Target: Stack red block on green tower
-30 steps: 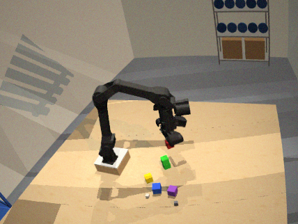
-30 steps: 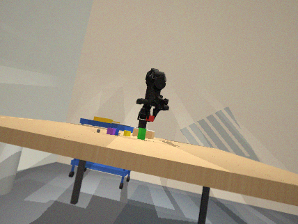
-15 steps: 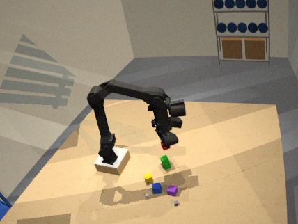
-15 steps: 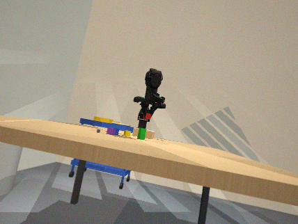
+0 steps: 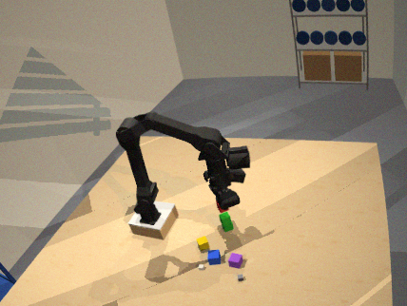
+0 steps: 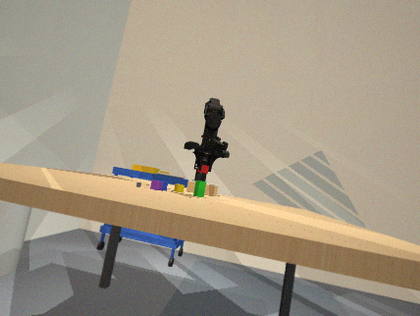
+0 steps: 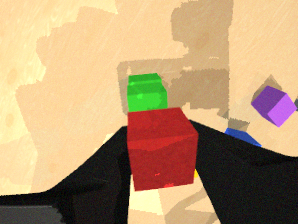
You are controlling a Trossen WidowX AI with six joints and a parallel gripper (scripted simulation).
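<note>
Right now my gripper tip is 100 mm to the left of the yellow block, 90 mm above it and 50 mm past it. The rest, counted from my gripper tip: purple block: 150 mm to the right, 90 mm below, 80 mm ahead; red block: 10 mm behind, 10 mm above; blue block: 160 mm to the right, 90 mm below, 10 mm ahead.
</note>
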